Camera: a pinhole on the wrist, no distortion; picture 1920 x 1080 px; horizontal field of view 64.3 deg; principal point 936.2 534.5 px. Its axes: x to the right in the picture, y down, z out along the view. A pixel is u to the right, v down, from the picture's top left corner.
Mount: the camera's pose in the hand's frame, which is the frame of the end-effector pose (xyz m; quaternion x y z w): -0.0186 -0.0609 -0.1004 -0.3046 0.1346 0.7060 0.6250
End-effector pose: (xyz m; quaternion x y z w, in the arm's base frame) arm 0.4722 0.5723 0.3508 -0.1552 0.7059 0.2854 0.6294
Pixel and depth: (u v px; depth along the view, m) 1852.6 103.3 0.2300
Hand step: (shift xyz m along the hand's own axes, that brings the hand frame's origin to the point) -0.0208 0.1927 0.0084
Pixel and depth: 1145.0 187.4 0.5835
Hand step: -0.0461 0.3602 0.3312
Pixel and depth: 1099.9 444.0 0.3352
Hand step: -0.0884 0.1628 0.1427
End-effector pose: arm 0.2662 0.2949 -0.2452 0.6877 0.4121 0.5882 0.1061
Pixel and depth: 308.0 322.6 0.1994
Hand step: -0.0414 -0.0077 0.1091
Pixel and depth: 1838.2 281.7 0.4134
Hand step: -0.0689 0.3830 0.0883
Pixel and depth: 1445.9 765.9 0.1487
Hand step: -0.0809 0.0596 -0.0187
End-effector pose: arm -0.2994 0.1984 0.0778 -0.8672 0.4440 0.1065 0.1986
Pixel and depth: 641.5 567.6 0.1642
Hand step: -0.0640 0.0068 0.0457
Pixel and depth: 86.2 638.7 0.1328
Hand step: -0.0597 -0.0459 0.0454
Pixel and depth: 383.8 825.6 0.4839
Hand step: -0.2285 0.0584 0.3633
